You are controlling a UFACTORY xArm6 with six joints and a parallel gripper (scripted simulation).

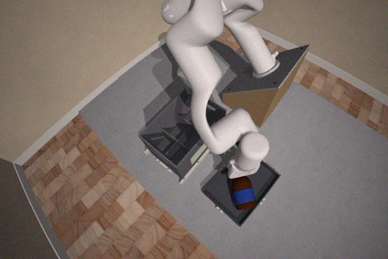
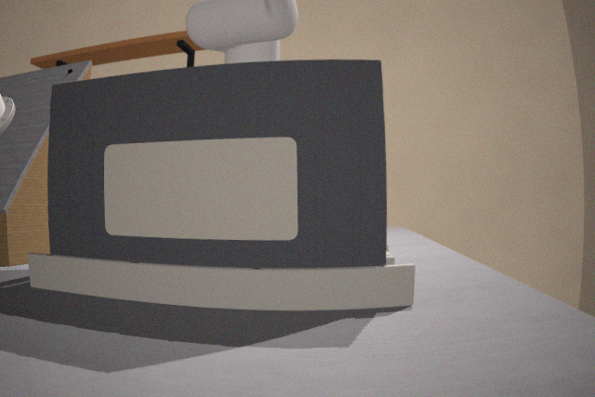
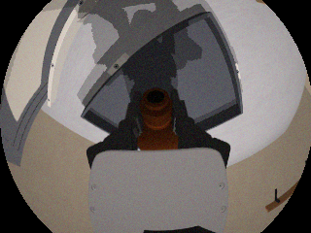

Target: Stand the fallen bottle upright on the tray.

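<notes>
Right now my hand is 40 mm to the right of the bottle, 30 mm short of it and 10 mm above it. The rest, counted from my hand: dark tray 40 mm to the left, 40 mm below, 10 mm ahead; then dark crate 250 mm to the right, 30 mm ahead, 30 mm above.
</notes>
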